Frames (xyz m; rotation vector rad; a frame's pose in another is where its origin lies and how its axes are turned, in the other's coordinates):
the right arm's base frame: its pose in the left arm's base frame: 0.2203 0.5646 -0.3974 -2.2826 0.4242 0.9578
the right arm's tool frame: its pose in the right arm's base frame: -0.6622 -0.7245 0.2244 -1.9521 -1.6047 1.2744
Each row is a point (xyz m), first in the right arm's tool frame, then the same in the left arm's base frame.
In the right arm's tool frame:
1: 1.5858 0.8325 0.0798
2: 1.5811 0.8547 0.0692
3: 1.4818 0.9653 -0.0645
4: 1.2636 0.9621 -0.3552
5: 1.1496 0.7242 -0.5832
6: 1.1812 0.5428 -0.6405
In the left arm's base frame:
1: 0.4265 -0.4492 0.2025
2: 0.4501 -0.4492 0.1941
3: 0.5938 -0.3673 0.0818
4: 0.6716 -0.1262 -0.1789
5: 0.4914 0.0669 -0.4066
6: 0.3142 0.0879 -0.4797

